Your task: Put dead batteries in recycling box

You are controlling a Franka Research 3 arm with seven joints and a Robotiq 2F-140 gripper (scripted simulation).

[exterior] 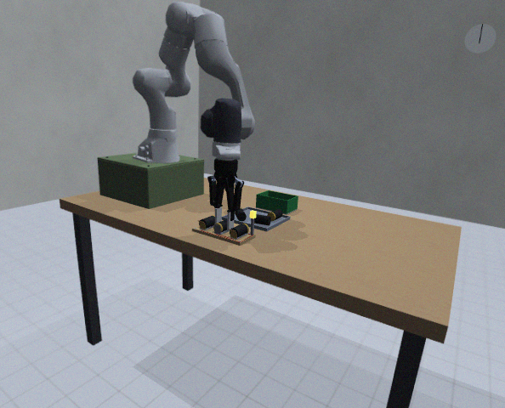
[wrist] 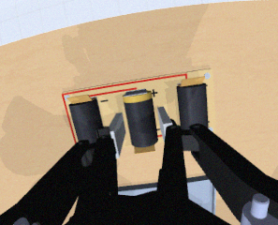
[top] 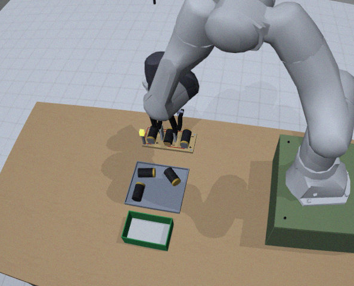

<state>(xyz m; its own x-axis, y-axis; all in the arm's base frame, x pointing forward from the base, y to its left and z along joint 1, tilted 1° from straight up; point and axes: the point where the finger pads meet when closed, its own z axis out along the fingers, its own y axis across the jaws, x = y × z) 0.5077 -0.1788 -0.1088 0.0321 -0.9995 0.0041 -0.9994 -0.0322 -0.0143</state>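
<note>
Right now the holder board is 10 mm to the right of my hand and 40 mm below it. Round my hand: bulb (90 mm ahead, 30 mm to the left, 30 mm above); grey bulb post (90 mm ahead, 30 mm to the left, 10 mm below); tray (10 mm behind, 200 mm to the left, 50 mm below).
</note>
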